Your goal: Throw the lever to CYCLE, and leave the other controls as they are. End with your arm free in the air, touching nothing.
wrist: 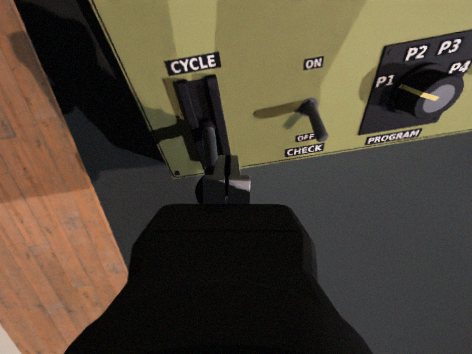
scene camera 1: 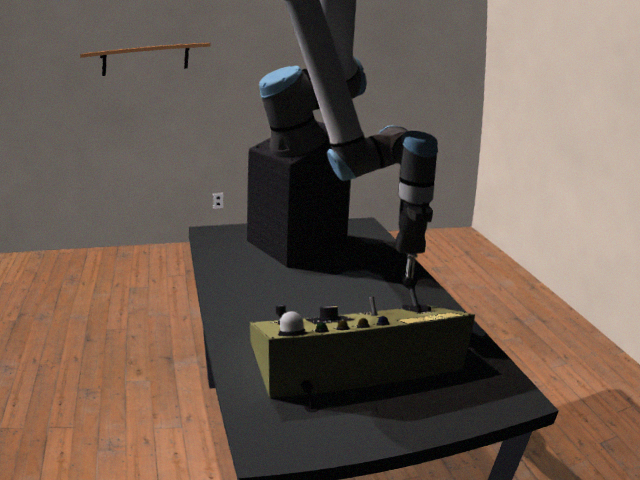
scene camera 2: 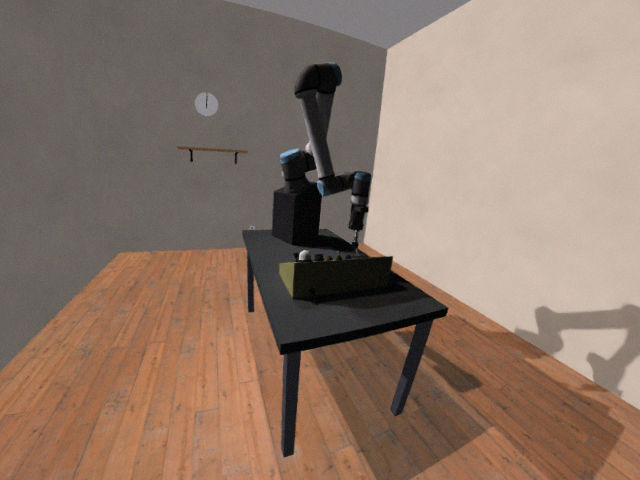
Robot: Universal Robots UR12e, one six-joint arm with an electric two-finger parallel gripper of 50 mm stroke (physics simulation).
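Seen in the pictures: gripper, fingertip midpoint: [wrist: 228,168] [scene camera 1: 409,276] [scene camera 2: 355,241]; arm's base at its link origin: [scene camera 1: 298,143] [scene camera 2: 297,188].
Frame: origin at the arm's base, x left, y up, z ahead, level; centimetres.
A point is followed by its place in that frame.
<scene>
The lever [scene camera 1: 413,297] @[x 13.2, y -27.0, z 64.1 cm] [wrist: 210,144] @[x 13.4, y -26.9, z 64.4 cm] stands in a black slotted guide [wrist: 219,117] @[x 11.8, y -28.2, z 66.8 cm] on the green control box [scene camera 1: 361,359] @[x -9.6, y -30.0, z 83.8 cm] [scene camera 2: 341,277] @[x -8.4, y -30.6, z 83.9 cm] [wrist: 270,30] @[x 5.3, y -26.7, z 73.2 cm]. It leans toward the robot's base, away from the CYCLE label [wrist: 193,64] @[x 13.0, y -27.3, z 72.2 cm]. Its dark round knob [wrist: 199,190] @[x 15.0, y -22.9, z 60.9 cm] is partly hidden behind the fingers in the wrist view. My gripper [scene camera 1: 409,275] @[x 11.7, y -21.3, z 62.9 cm] [scene camera 2: 355,241] @[x 11.7, y -21.3, z 62.9 cm] [wrist: 228,168] @[x 11.7, y -21.3, z 62.9 cm] is shut and empty. Its tips are right at the knob; whether they touch it I cannot tell.
A toggle switch [scene camera 1: 372,305] @[x 1.2, y -27.5, z 64.3 cm] [wrist: 316,120] @[x 1.7, y -27.2, z 64.2 cm] labelled CHECK leans to OFF beside the lever. The PROGRAM knob [scene camera 1: 328,312] @[x -11.3, y -26.9, z 65.8 cm] [wrist: 430,92] @[x -9.3, y -26.4, z 64.4 cm] points to P1. A white dome [scene camera 1: 291,322] @[x -25.1, y -19.8, z 80.3 cm] [scene camera 2: 305,255] @[x -25.2, y -20.0, z 80.2 cm] and several small coloured domes stand on the box. The box sits on a dark table [scene camera 1: 382,444] @[x -12.5, y -38.6, z 105.4 cm] [scene camera 2: 361,320] @[x -10.9, y -38.7, z 105.4 cm].
</scene>
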